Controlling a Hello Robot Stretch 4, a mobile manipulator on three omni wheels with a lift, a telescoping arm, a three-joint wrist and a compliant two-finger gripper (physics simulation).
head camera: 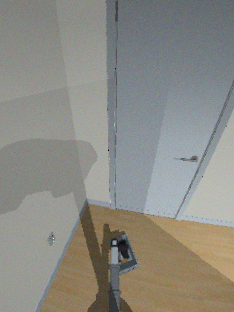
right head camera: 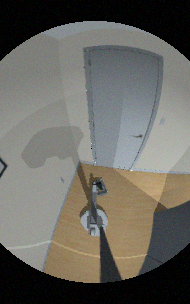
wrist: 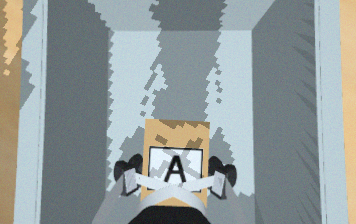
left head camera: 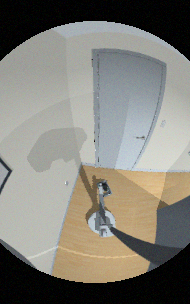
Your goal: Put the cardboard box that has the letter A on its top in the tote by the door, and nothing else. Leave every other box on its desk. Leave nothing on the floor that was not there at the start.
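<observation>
The cardboard box with the letter A on its top is inside the grey-blue tote, between its side walls in the wrist view. My gripper is shut on this box, with one dark fingertip against each side. The tote stands on the floor near the door. Shadows cover part of the tote's floor and the box's top. The gap between the box's underside and the tote's floor is hidden. In the head camera view the arm and gripper hide much of the tote.
A closed grey-blue door stands beyond the tote. A plain wall runs along the left and meets the door wall in a corner. A dark grey shape shows at the right in both side head views.
</observation>
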